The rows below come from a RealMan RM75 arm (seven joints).
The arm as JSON. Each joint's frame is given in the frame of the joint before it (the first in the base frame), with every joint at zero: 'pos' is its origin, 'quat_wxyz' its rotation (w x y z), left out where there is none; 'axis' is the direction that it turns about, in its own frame. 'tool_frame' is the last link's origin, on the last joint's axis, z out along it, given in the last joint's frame.
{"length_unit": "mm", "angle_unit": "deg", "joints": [
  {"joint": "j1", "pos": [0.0, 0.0, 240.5], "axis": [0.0, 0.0, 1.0]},
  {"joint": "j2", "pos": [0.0, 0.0, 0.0], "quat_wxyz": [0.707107, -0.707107, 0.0, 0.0], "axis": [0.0, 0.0, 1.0]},
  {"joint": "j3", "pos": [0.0, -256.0, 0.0], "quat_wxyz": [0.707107, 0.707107, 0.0, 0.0], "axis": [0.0, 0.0, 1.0]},
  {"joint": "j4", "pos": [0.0, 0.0, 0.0], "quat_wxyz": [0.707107, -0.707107, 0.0, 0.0], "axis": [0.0, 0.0, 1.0]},
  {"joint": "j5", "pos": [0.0, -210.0, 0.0], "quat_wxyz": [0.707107, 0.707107, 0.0, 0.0], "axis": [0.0, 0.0, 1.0]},
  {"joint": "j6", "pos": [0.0, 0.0, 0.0], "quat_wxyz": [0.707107, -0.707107, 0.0, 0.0], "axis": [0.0, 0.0, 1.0]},
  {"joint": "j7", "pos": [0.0, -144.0, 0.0], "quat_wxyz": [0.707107, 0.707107, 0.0, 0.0], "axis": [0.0, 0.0, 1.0]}
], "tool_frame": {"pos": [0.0, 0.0, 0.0]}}
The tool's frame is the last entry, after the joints.
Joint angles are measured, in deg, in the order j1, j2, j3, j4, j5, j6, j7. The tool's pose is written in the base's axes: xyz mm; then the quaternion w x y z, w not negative. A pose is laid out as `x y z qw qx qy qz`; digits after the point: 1 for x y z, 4 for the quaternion.
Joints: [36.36 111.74 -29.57 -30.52 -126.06 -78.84 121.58]
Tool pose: 299.0 373.6 41.5 0.1534 -0.7792 0.5667 0.2196
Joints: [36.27 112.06 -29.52 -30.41 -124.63 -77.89 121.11]
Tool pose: 297.9 375.8 40.8 0.1597 -0.7755 0.5653 0.2315
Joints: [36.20 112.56 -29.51 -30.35 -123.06 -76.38 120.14]
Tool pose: 297.0 378.9 39.5 0.1706 -0.7725 0.5612 0.2434
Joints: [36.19 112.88 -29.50 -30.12 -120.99 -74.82 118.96]
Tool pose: 295.6 382.8 39.7 0.1828 -0.7687 0.5558 0.2583
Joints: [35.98 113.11 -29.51 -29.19 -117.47 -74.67 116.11]
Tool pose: 291.9 384.0 39.0 0.1854 -0.7695 0.5417 0.2830
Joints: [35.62 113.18 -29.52 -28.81 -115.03 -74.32 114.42]
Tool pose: 291.4 384.8 40.7 0.1921 -0.7670 0.5340 0.2994
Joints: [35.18 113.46 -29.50 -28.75 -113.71 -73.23 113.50]
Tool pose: 293.7 385.1 40.9 0.2029 -0.7619 0.5330 0.3070
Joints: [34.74 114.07 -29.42 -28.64 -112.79 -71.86 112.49]
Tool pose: 296.5 384.5 38.1 0.2134 -0.7566 0.5337 0.3117
